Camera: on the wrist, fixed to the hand. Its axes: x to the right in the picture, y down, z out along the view.
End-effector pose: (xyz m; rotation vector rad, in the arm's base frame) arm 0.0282 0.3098 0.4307 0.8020 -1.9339 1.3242
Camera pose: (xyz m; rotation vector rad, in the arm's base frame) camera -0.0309 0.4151 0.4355 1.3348 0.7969 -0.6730
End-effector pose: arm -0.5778 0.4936 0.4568 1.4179 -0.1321 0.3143
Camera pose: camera -0.5834 0.5954 0.5217 -0.0552 2.2228 -1.6812
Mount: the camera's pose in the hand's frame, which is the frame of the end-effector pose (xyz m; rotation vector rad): 0.0264 0.0754 -0.0907 0.1611 -0.6671 3.0372
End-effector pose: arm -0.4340 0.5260 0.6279 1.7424 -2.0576 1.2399
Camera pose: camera -0.5416 0.5656 0.6661 1.3351 1.3474 -0.0022
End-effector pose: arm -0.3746 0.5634 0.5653 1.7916 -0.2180 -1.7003
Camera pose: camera -0.2623 0.5213 0.5802 -0.4520 -1.7988 0.3871
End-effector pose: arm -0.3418 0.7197 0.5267 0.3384 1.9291 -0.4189
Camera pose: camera -0.3948 0.8283 0.5247 2.0332 -0.6544 1.1703
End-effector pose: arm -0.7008 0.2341 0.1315 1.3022 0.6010 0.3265
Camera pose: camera -0.7246 0.3399 0.1849 -1.0184 2.1394 -1.7190
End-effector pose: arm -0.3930 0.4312 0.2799 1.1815 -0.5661 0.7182
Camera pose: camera -0.4303 0.5391 0.3196 0.3447 1.6965 -1.5706
